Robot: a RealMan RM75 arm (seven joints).
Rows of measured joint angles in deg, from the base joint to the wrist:
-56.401 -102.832 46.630 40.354 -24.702 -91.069 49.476
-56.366 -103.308 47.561 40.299 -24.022 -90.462 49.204
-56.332 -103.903 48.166 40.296 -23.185 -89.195 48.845
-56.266 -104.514 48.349 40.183 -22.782 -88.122 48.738
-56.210 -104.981 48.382 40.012 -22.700 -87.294 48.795
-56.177 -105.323 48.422 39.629 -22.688 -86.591 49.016
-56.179 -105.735 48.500 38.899 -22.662 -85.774 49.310
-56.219 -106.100 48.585 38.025 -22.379 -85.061 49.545
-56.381 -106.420 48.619 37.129 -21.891 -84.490 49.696
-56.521 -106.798 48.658 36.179 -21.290 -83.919 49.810
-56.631 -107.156 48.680 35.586 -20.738 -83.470 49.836
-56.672 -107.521 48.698 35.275 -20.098 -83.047 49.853
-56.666 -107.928 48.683 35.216 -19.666 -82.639 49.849
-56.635 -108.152 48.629 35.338 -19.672 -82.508 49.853
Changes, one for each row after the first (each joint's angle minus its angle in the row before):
0.035 -0.476 0.931 -0.055 0.680 0.607 -0.272
0.034 -0.595 0.605 -0.003 0.837 1.267 -0.359
0.066 -0.611 0.183 -0.113 0.403 1.073 -0.107
0.056 -0.467 0.033 -0.171 0.082 0.828 0.057
0.033 -0.342 0.040 -0.383 0.012 0.703 0.221
-0.002 -0.412 0.078 -0.730 0.026 0.817 0.294
-0.040 -0.365 0.085 -0.874 0.283 0.713 0.235
-0.162 -0.320 0.034 -0.896 0.488 0.571 0.151
-0.140 -0.378 0.039 -0.950 0.601 0.571 0.114
-0.110 -0.358 0.022 -0.593 0.552 0.449 0.026
-0.041 -0.365 0.018 -0.311 0.640 0.423 0.017
0.006 -0.407 -0.015 -0.059 0.432 0.408 -0.004
0.031 -0.224 -0.054 0.122 -0.006 0.131 0.004

